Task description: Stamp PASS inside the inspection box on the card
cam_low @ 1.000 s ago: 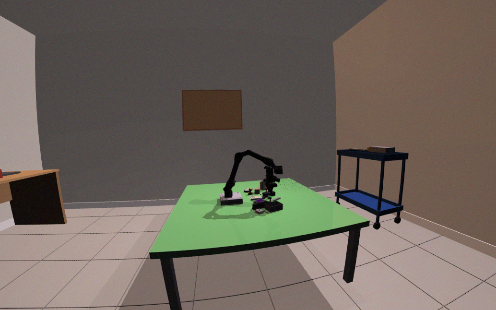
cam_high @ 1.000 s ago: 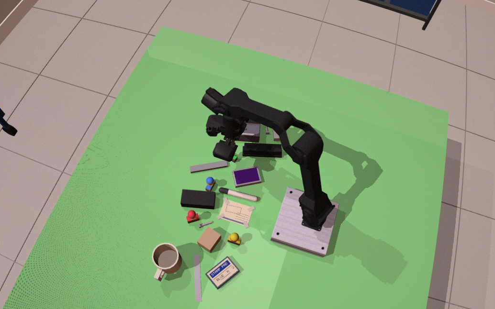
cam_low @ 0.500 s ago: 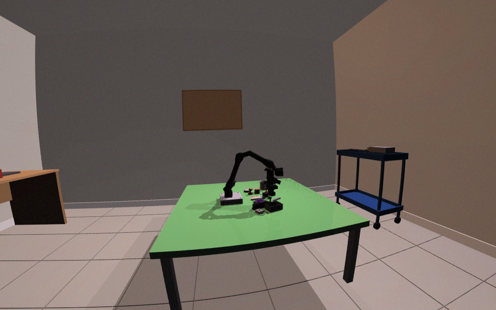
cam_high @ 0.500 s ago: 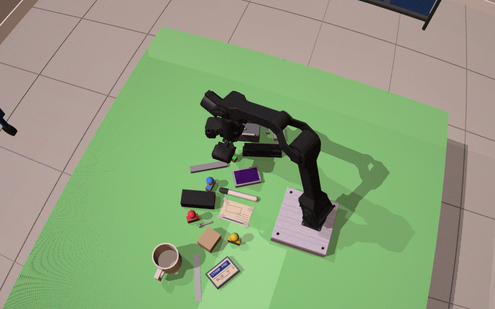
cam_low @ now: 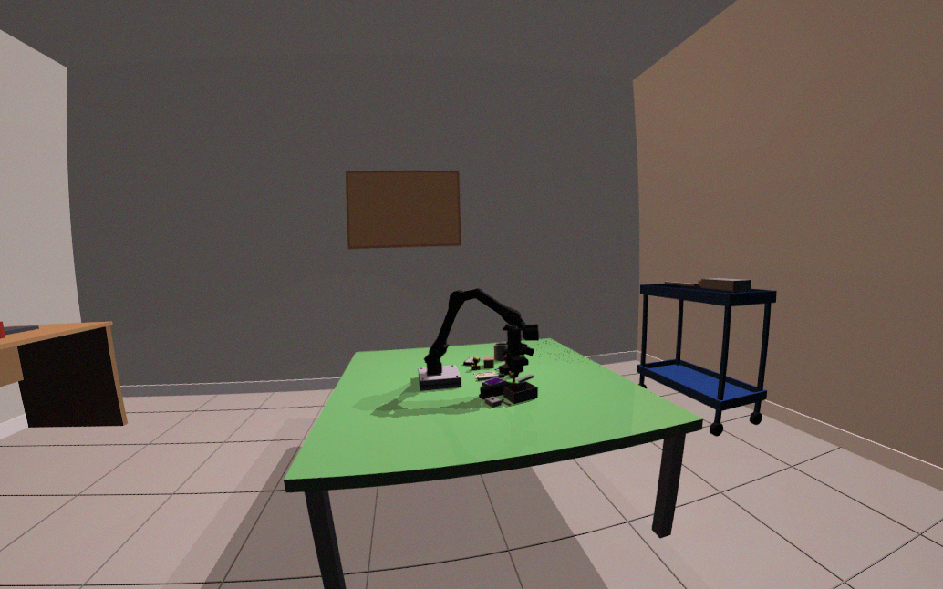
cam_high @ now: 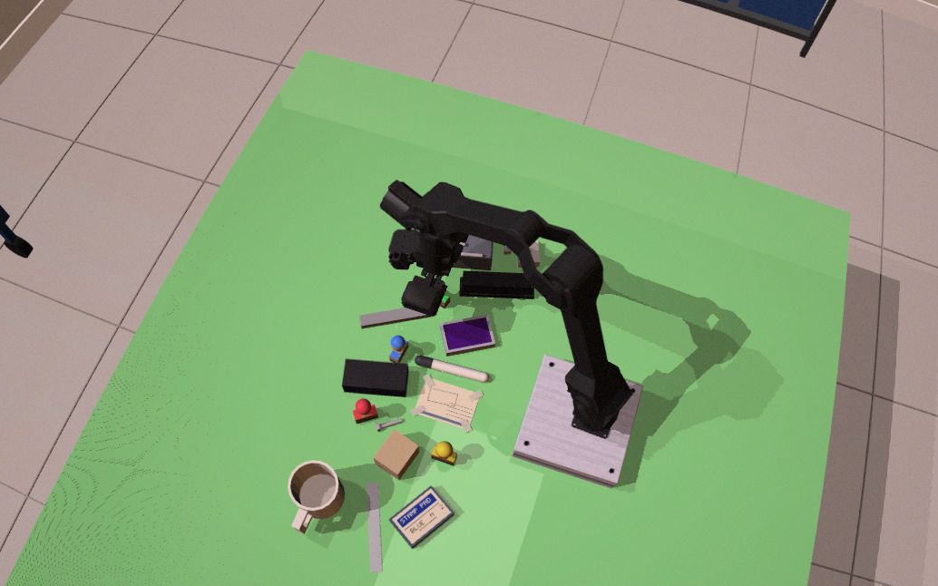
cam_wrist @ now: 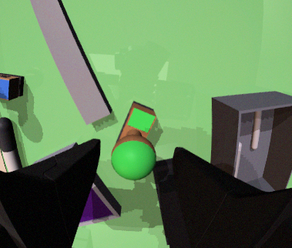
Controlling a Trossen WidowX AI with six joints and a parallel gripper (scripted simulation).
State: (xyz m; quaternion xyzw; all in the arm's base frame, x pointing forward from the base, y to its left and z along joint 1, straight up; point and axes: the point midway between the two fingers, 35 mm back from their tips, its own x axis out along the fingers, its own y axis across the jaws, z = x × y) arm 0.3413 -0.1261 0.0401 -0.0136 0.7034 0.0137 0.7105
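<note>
Right now the green-knobbed PASS stamp is 3 cm below my gripper tip. Also, from my gripper tip: long black block 10 cm behind, 6 cm to the right, 4 cm below; then dark tray 1 cm behind, 12 cm to the right, 4 cm below; then purple ink pad 8 cm behind, 5 cm to the left, 5 cm below.
</note>
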